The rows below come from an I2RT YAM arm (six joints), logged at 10 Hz.
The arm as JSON. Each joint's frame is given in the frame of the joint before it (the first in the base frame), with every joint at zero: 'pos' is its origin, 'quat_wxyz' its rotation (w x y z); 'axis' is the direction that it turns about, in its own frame. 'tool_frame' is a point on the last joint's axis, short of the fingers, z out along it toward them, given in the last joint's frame.
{
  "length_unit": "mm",
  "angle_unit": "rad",
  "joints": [
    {
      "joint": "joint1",
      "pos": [
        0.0,
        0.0,
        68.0
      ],
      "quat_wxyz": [
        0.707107,
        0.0,
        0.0,
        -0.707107
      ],
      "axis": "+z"
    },
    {
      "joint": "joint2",
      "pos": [
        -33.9,
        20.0,
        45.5
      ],
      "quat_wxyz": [
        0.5,
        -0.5,
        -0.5,
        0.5
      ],
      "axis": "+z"
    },
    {
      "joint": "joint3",
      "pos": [
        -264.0,
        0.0,
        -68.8
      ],
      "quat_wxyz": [
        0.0,
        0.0,
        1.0,
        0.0
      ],
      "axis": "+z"
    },
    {
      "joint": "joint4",
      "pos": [
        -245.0,
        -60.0,
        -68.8
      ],
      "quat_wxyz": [
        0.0,
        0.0,
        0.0,
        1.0
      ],
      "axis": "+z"
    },
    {
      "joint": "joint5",
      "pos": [
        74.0,
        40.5,
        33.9
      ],
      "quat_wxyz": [
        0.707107,
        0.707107,
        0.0,
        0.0
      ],
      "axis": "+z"
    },
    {
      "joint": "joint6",
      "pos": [
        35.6,
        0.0,
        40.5
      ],
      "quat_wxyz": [
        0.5,
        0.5,
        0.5,
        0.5
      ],
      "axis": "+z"
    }
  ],
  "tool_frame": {
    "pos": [
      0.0,
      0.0,
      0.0
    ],
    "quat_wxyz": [
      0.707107,
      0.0,
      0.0,
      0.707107
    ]
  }
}
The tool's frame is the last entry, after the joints.
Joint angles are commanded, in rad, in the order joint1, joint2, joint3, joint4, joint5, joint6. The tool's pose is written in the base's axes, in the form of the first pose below.
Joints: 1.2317, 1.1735, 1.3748, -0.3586, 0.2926, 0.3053
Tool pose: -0.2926, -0.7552, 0.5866, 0.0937; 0.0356, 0.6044, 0.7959, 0.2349; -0.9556, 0.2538, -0.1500, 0.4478; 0, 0, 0, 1
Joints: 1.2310, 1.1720, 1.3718, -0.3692, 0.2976, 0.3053
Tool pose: -0.2956, -0.7509, 0.5905, 0.0939; 0.0261, 0.6116, 0.7907, 0.2343; -0.9550, 0.2491, -0.1612, 0.4460; 0, 0, 0, 1
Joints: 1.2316, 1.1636, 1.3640, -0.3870, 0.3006, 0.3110
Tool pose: -0.3048, -0.7465, 0.5915, 0.0930; 0.0147, 0.6173, 0.7866, 0.2320; -0.9523, 0.2484, -0.1772, 0.4434; 0, 0, 0, 1
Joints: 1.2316, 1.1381, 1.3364, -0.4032, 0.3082, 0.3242
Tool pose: -0.3189, -0.7365, 0.5965, 0.0912; 0.0083, 0.6271, 0.7789, 0.2259; -0.9477, 0.2534, -0.1939, 0.4383; 0, 0, 0, 1
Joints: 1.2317, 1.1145, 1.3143, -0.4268, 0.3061, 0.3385
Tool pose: -0.3368, -0.7312, 0.5932, 0.0890; -0.0029, 0.6308, 0.7759, 0.2200; -0.9416, 0.2596, -0.2146, 0.4336; 0, 0, 0, 1
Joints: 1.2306, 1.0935, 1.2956, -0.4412, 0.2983, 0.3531
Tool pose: -0.3528, -0.7287, 0.5869, 0.0872; -0.0061, 0.6290, 0.7774, 0.2149; -0.9357, 0.2707, -0.2264, 0.4304; 0, 0, 0, 1
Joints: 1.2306, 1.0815, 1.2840, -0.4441, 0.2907, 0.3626
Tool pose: -0.3621, -0.7293, 0.5806, 0.0860; -0.0044, 0.6242, 0.7813, 0.2123; -0.9321, 0.2803, -0.2292, 0.4287; 0, 0, 0, 1
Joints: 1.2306, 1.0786, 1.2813, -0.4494, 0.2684, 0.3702
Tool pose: -0.3738, -0.7379, 0.5620, 0.0850; -0.0105, 0.6092, 0.7929, 0.2120; -0.9275, 0.2905, -0.2355, 0.4278; 0, 0, 0, 1
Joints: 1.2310, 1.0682, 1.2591, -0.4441, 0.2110, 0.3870
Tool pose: -0.3998, -0.7596, 0.5130, 0.0828; -0.0236, 0.5680, 0.8227, 0.2119; -0.9163, 0.3168, -0.2449, 0.4230; 0, 0, 0, 1
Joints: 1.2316, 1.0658, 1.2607, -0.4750, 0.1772, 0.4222
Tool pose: -0.4412, -0.7576, 0.4810, 0.0811; -0.0381, 0.5513, 0.8334, 0.2109; -0.8966, 0.3493, -0.2721, 0.4207; 0, 0, 0, 1
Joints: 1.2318, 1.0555, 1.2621, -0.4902, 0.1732, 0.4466
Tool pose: -0.4614, -0.7481, 0.4770, 0.0796; -0.0291, 0.5501, 0.8346, 0.2074; -0.8867, 0.3712, -0.2756, 0.4217; 0, 0, 0, 1
